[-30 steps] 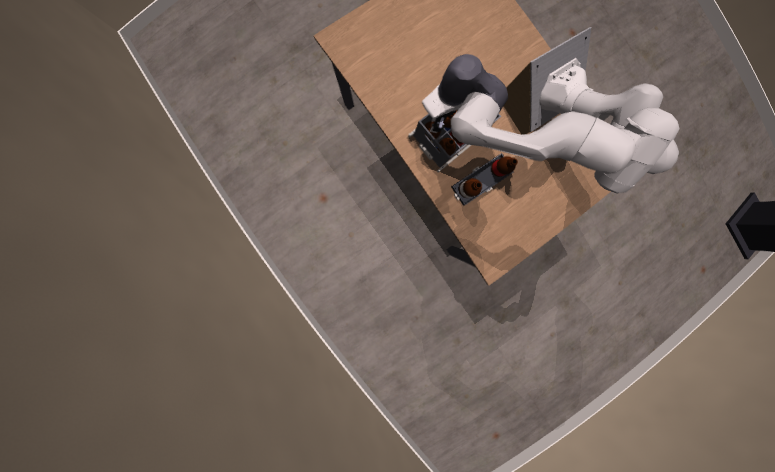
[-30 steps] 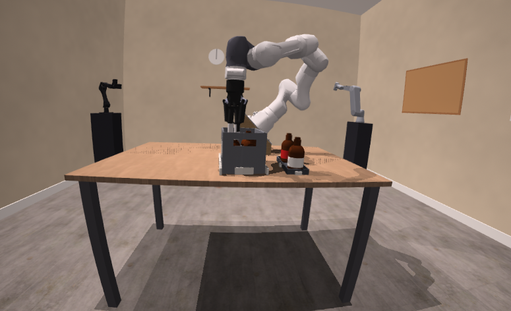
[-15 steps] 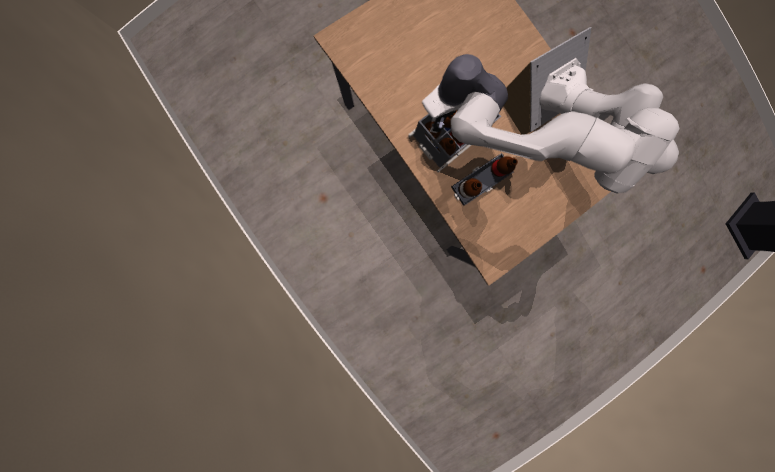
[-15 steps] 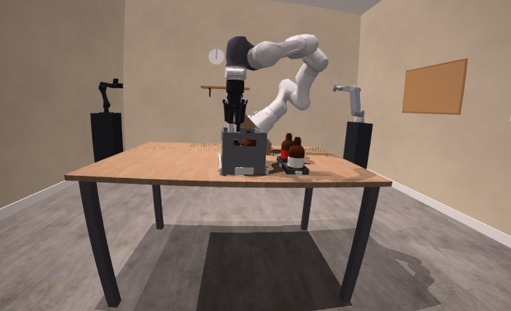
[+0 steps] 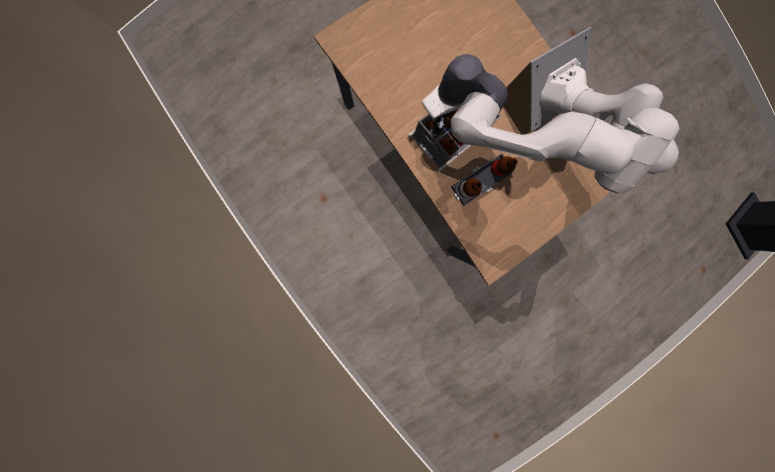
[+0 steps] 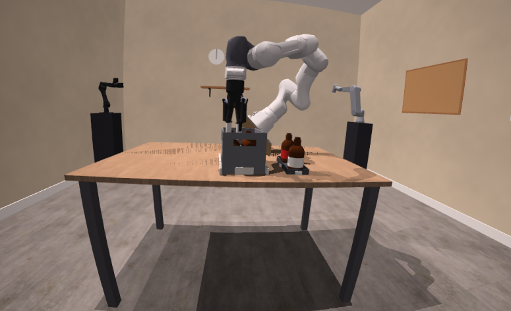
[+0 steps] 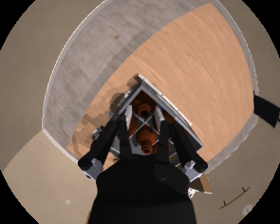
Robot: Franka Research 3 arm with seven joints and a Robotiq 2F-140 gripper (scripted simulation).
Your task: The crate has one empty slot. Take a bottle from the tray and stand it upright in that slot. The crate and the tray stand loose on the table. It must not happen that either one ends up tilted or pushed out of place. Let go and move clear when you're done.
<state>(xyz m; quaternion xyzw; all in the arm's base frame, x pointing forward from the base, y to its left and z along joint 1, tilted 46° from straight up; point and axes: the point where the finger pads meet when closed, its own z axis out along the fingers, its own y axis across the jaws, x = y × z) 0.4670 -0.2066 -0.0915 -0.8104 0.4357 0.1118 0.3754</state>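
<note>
Now: hand 9 cm past the grey crate, 5 cm to the right of it and 9 cm above it. From my hand the other things lie so: tray 6 cm behind, 30 cm to the left, 16 cm below.
</note>
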